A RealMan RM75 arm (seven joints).
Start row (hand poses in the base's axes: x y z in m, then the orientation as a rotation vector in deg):
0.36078 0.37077 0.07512 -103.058 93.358 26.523
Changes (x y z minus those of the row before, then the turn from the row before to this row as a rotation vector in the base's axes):
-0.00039 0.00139 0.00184 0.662 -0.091 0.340
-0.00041 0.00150 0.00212 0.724 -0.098 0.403
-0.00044 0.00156 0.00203 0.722 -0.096 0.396
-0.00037 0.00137 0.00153 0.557 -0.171 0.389
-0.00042 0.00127 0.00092 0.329 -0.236 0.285
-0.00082 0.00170 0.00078 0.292 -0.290 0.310
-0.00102 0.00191 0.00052 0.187 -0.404 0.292
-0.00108 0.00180 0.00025 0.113 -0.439 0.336
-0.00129 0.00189 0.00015 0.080 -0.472 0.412
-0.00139 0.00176 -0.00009 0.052 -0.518 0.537
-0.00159 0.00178 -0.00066 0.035 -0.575 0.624
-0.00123 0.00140 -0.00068 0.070 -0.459 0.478
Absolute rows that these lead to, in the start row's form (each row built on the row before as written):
0.36039 0.37216 0.07696 -102.871 92.680 27.074
0.35998 0.37366 0.07908 -102.691 91.913 27.689
0.35954 0.37522 0.08111 -102.503 91.153 28.298
0.35917 0.37659 0.08264 -102.427 90.432 28.710
0.35875 0.37786 0.08356 -102.427 89.869 28.848
0.35793 0.37956 0.08434 -102.474 89.268 28.919
0.35691 0.38147 0.08486 -102.582 88.658 28.798
0.35583 0.38327 0.08511 -102.781 88.026 28.613
0.35454 0.38516 0.08526 -103.067 87.325 28.410
0.35315 0.38692 0.08517 -103.476 86.502 28.203
0.35156 0.38870 0.08451 -103.965 85.575 27.971
0.35033 0.39010 0.08383 -104.302 84.830 27.803

